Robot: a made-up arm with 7 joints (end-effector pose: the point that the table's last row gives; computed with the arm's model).
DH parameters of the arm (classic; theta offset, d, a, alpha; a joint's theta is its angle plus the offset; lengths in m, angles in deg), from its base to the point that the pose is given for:
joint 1: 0 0.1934 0 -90
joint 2: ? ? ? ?
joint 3: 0 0.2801 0.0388 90
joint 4: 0 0 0.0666 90
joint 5: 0 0.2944 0 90
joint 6: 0 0 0.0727 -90
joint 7: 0 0.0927 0 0
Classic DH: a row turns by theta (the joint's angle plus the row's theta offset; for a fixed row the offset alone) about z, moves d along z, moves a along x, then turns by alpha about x.
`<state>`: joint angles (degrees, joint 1 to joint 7).
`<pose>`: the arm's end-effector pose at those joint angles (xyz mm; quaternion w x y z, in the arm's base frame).
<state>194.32 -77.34 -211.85 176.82 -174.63 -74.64 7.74</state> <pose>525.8 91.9 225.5 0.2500 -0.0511 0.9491 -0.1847</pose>
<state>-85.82 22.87 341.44 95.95 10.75 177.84 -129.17</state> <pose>-39.6 -334.2 372.2 0.6883 -0.6011 -0.1463 -0.3788</pose>
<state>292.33 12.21 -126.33 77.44 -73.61 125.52 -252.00</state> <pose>-278.8 136.9 497.0 0.2845 -0.6989 -0.1776 -0.6318</pose>
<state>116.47 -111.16 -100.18 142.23 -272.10 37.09 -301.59</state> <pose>471.6 -421.1 -81.3 0.7491 0.4212 0.4461 0.2497</pose>
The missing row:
joint 2: 0 0 0 90
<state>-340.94 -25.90 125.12 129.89 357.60 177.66 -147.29</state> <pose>-318.0 67.0 507.1 0.1651 -0.6403 0.5467 -0.5136</pose>
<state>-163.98 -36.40 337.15 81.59 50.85 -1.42 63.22</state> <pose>-163.5 185.2 689.6 0.4301 -0.5005 -0.1826 0.7289</pose>
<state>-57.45 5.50 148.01 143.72 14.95 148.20 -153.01</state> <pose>-6.4 183.2 671.7 0.0777 0.6160 -0.7822 -0.0522</pose>
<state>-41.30 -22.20 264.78 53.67 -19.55 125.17 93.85</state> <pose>-227.2 -133.1 231.4 0.1982 0.2394 0.7795 0.5438</pose>
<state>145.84 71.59 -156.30 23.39 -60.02 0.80 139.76</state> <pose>186.5 81.2 407.7 0.1974 -0.5150 0.4563 -0.6983</pose>
